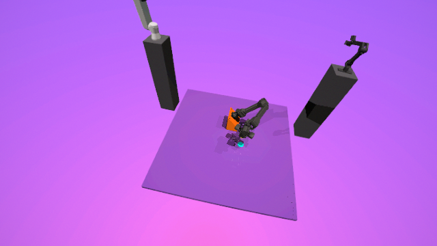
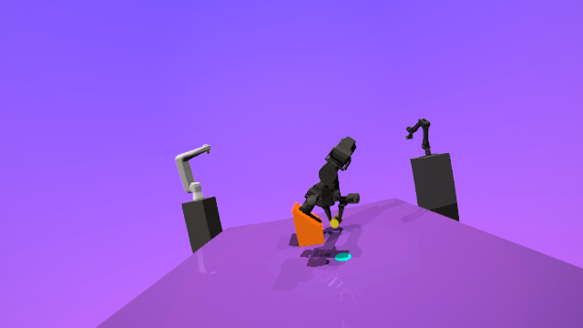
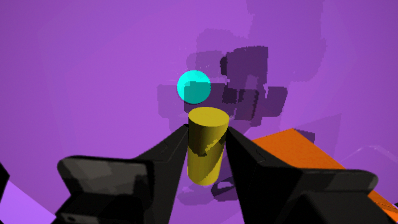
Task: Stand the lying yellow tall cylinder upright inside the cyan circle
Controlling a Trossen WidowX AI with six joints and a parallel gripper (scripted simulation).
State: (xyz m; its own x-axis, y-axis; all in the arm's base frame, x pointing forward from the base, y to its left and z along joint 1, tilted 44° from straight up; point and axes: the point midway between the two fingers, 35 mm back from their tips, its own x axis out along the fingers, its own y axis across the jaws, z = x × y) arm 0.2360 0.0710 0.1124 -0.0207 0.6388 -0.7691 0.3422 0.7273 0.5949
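My gripper tip is 10 mm short of the cyan circle, 10 mm to the right of it and 140 mm above it. Also, from my gripper tip: yellow tall cylinder (20 mm behind, 10 mm to the left).
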